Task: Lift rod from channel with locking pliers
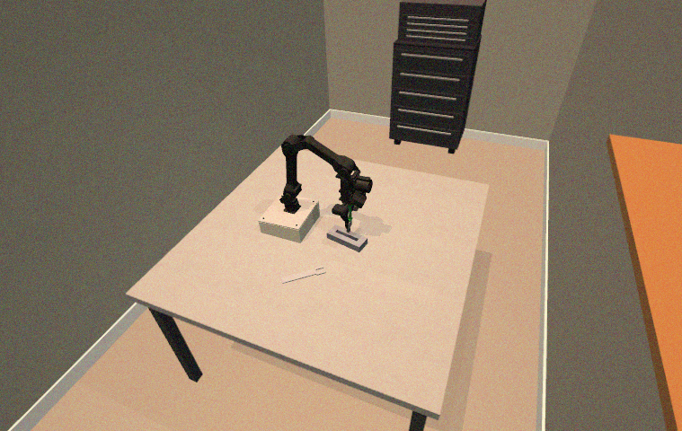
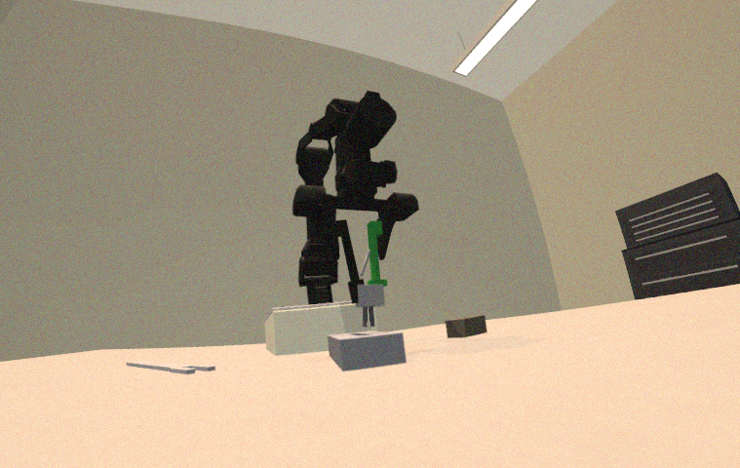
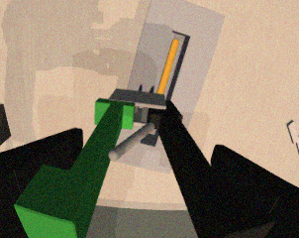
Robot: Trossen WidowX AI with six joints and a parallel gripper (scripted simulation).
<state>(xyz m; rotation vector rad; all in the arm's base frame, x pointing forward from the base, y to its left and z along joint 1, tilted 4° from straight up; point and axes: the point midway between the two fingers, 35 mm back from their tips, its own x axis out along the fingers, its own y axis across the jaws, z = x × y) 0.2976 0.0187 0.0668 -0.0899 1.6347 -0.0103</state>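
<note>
My gripper tip is 12 cm above the grey channel block and 1 cm to the left of it. Also, from my gripper tip: grey release lever 1 cm to the left; then orange rod 13 cm below, 1 cm to the right; then black handle 2 cm to the right.
</note>
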